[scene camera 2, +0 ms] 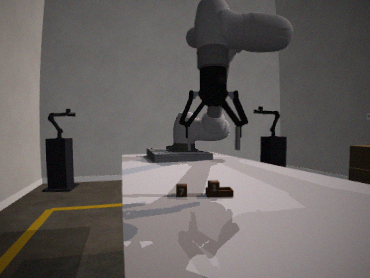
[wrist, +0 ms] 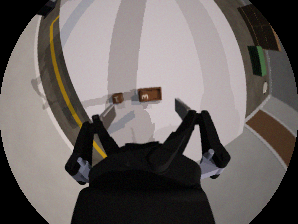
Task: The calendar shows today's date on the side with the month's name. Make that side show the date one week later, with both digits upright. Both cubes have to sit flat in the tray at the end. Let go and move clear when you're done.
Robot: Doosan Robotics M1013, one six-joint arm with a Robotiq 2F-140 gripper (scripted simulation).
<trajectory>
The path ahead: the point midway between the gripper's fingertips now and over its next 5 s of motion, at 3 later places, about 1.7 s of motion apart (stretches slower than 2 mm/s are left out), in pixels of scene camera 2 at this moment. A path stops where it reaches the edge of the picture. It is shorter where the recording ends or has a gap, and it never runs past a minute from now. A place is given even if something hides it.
My gripper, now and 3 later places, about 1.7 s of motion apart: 213,150; 182,156; 181,174; 181,186
</trajectory>
